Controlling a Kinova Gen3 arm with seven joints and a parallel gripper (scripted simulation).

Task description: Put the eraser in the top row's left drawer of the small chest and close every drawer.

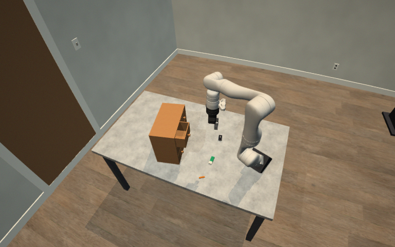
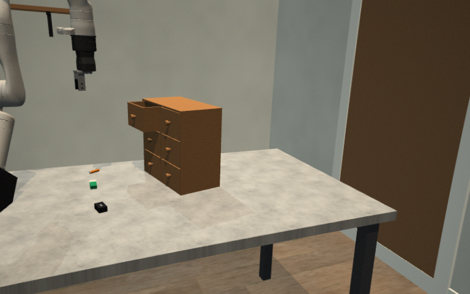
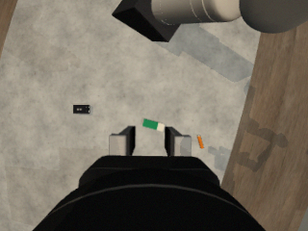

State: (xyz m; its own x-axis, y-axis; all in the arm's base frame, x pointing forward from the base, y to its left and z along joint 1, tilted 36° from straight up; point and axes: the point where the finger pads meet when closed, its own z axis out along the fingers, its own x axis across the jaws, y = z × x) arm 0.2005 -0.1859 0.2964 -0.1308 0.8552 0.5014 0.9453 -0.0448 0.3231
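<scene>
Now: hand 380 mm above the eraser, 20 mm to the right of it and 20 mm short of it. Also, from my hand: orange stick 380 mm below, 170 mm to the left, 50 mm ahead; then black block 370 mm below, 200 mm to the right, 10 mm ahead.
</scene>
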